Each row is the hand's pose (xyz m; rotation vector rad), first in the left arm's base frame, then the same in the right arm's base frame.
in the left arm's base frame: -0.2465 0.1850 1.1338 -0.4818 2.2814 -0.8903
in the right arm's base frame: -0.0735 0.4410 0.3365 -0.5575 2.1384 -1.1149
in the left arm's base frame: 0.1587 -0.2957 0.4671 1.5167 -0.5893 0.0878
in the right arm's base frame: 0.3798 -0.1516 -0.1955 1.3286 -0.5949 0.2045
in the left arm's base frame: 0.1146 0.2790 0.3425 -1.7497 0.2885 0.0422
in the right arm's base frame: 0.3350 0.3854 -0.4352 -1.9502 0.2359 -0.0256
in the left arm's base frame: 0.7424 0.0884 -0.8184 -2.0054 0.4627 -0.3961
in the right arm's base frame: 1.0370 -0.0154 -1.4957 -2.1838 0.3752 -0.5059
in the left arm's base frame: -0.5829 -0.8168 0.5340 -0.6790 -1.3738 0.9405
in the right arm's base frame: -0.3566 -0.6689 -0.0689 -0.8522 -1.3530 1.0926
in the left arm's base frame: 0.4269 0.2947 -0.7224 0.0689 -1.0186 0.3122
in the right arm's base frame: 0.7130 0.1972 -1.4615 -0.1123 -1.0424 0.4369
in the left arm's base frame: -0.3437 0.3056 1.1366 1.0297 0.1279 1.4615
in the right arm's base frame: -0.1725 0.5571 0.3094 0.8221 0.2379 1.4654
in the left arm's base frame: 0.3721 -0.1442 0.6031 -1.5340 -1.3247 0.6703
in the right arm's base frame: 0.5820 0.0297 -0.0805 -1.7149 -1.3534 0.7957
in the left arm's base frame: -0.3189 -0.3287 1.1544 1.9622 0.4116 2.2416
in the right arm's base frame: -0.1393 -0.0600 0.4554 1.7932 0.6264 2.1705
